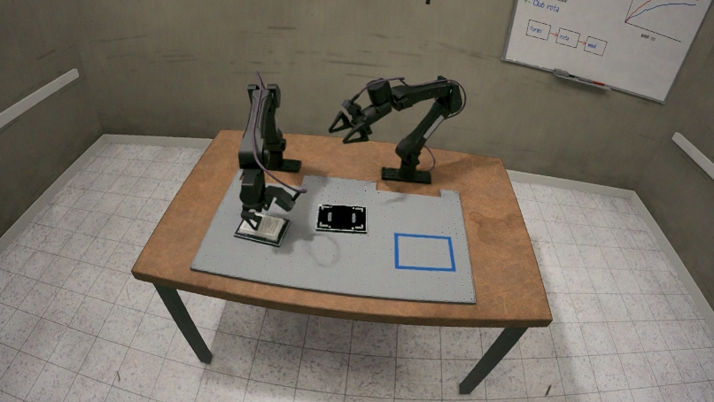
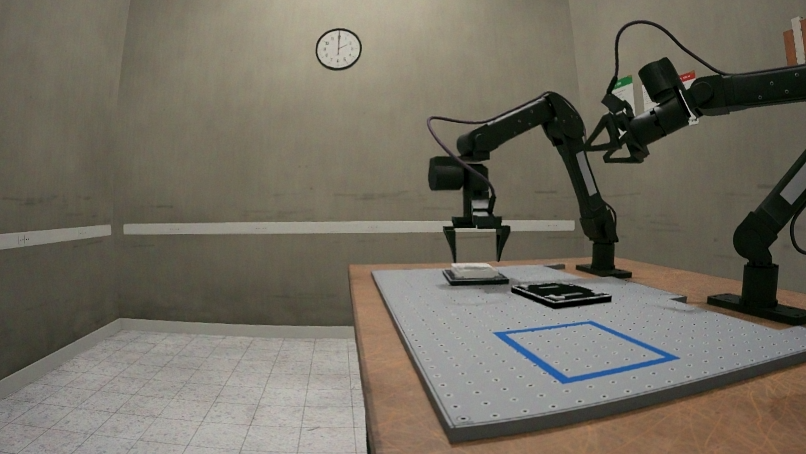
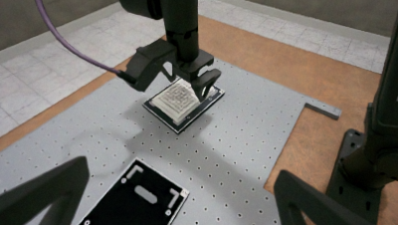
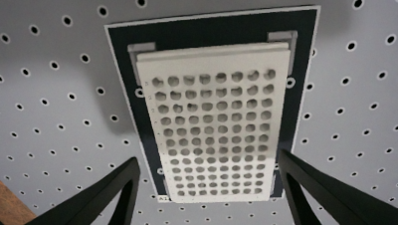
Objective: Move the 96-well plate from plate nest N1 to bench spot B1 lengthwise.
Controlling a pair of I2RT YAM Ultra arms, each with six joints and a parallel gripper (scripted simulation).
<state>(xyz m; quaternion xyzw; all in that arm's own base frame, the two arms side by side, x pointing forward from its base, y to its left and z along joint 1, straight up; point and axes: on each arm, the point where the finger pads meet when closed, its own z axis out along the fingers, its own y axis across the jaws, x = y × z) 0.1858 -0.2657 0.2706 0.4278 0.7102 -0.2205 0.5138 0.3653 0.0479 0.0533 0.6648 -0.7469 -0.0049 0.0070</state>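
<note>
Now: the white 96-well plate 1 cm ahead of my right hand and 2 cm below it.
</note>
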